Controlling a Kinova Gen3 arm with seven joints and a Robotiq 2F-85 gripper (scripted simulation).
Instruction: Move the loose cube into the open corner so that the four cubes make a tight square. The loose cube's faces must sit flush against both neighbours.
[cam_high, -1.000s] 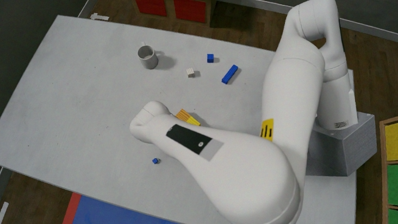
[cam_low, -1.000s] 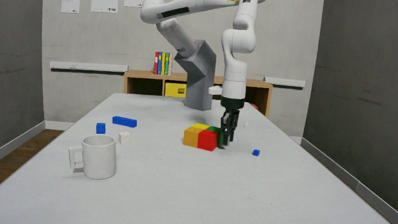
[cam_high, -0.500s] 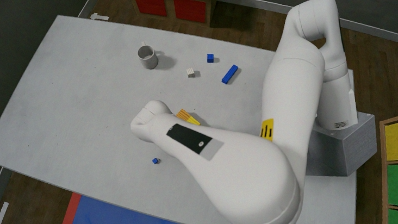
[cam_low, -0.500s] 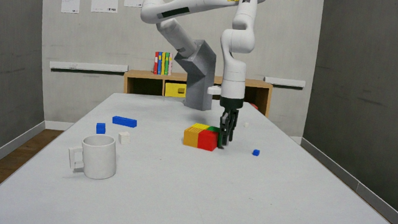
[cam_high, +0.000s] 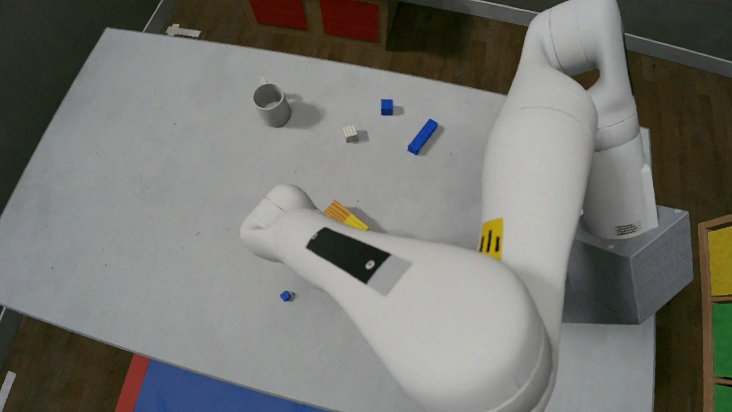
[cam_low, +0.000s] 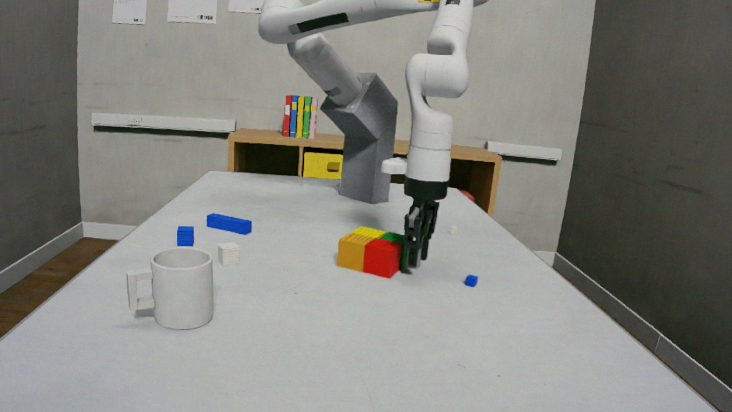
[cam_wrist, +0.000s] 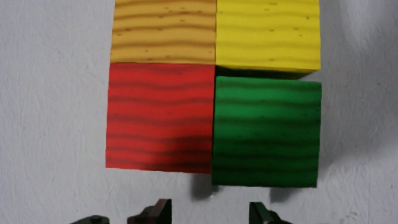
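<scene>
Now: the green cube 5 cm behind my hand, 2 cm to the right of it and 1 cm below it. From my hand the other things lie so: yellow cube: 9 cm behind, 6 cm to the right, 1 cm below; tiny blue cube: 8 cm to the left, 7 cm ahead, 3 cm below; red cube: 6 cm to the right, 2 cm behind, 1 cm below.
</scene>
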